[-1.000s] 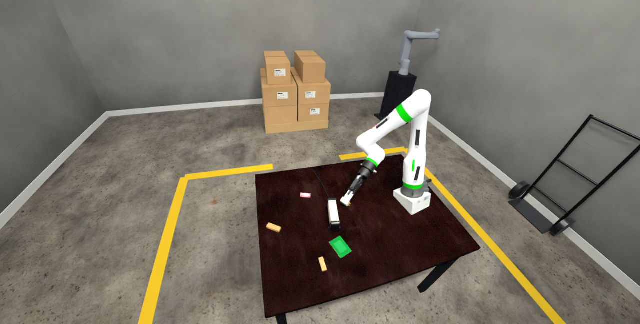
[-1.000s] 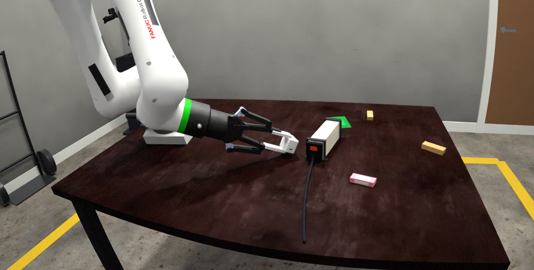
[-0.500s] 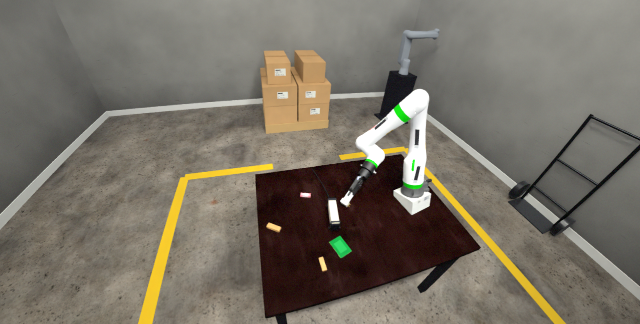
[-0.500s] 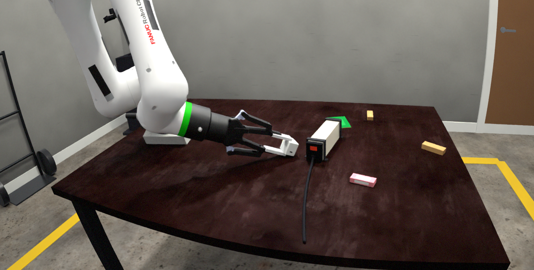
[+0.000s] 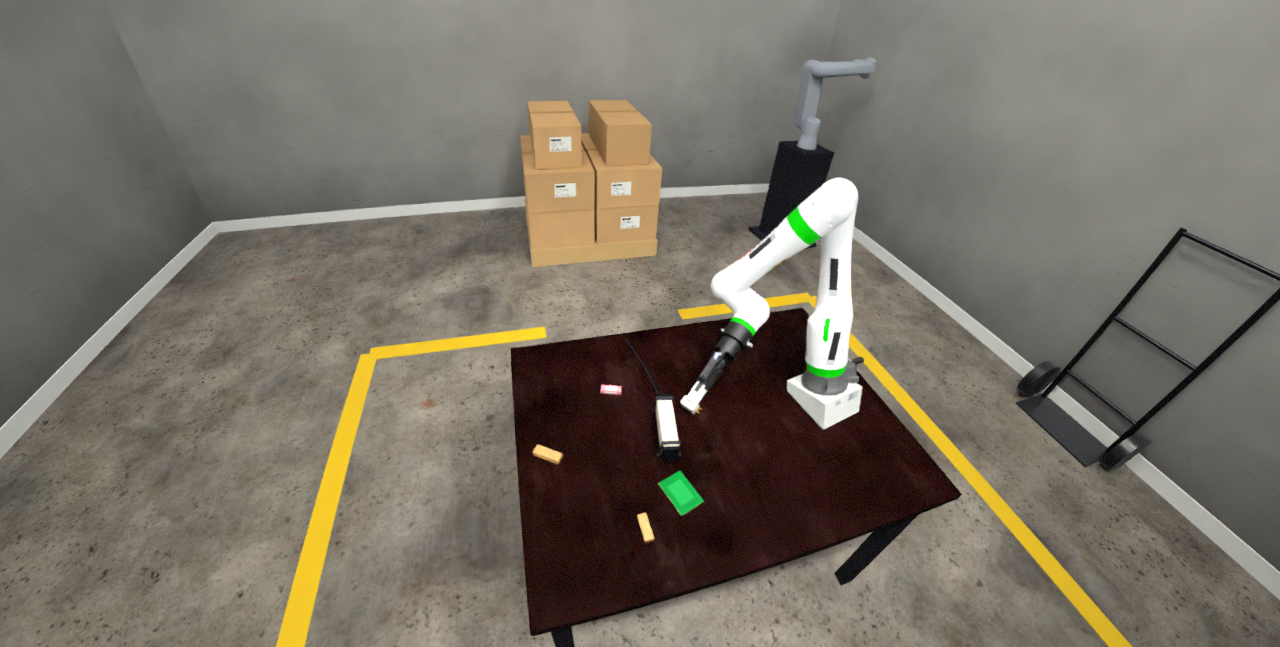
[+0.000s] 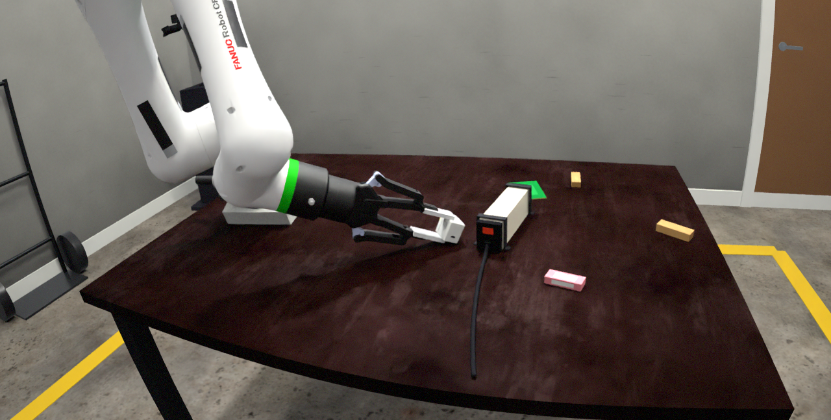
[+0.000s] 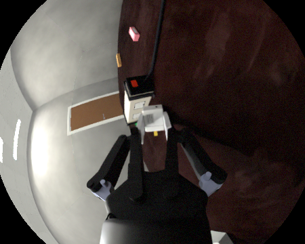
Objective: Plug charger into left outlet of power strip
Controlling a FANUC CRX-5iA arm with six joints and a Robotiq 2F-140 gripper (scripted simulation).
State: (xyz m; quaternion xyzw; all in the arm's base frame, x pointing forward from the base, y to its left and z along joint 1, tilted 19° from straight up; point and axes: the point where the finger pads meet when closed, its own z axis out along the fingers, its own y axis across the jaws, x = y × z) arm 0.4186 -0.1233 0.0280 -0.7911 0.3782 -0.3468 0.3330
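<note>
Now: hand 3 cm short of the white charger, 2 cm to the right of it and 2 cm above it. The rest, counted from my hand: power strip: 15 cm ahead, 6 cm to the left, 1 cm below; then flat piece: 18 cm ahead, 26 cm to the left, 4 cm below; then red switch: 10 cm ahead, 3 cm to the right.
</note>
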